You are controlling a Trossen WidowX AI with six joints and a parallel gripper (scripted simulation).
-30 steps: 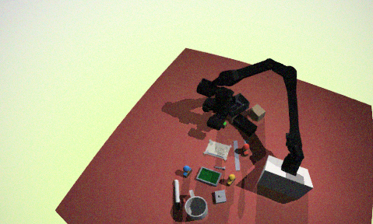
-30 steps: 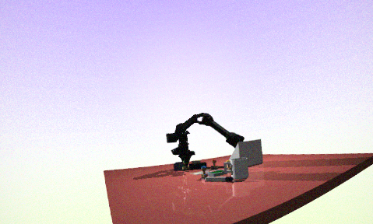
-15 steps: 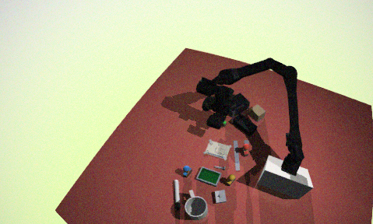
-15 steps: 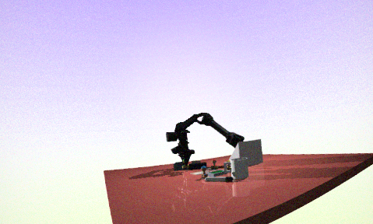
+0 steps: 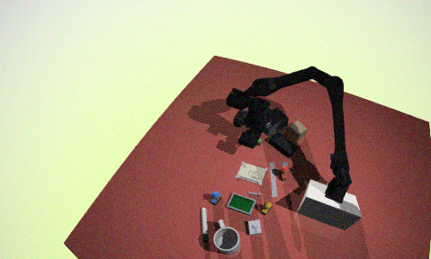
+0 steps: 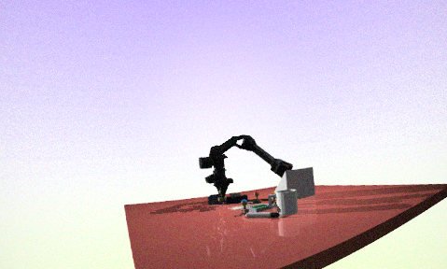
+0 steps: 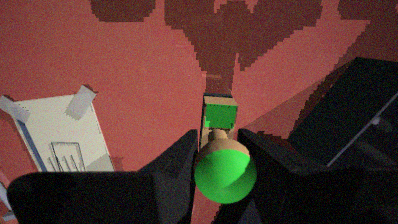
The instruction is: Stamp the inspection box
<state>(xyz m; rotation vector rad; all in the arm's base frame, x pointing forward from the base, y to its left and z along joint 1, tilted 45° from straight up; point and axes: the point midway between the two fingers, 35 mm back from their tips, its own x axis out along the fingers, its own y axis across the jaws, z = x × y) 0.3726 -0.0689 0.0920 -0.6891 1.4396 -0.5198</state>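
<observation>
Now: the green ink pad 250 mm to the left of my gripper tip, 80 mm behind it and 40 mm below it. Also, from my gripper tip: white card: 120 mm to the left, 50 mm below, 50 mm behind; black box: 100 mm behind, 50 mm to the right, 30 mm below; green stamp: right at my gripper tip.
</observation>
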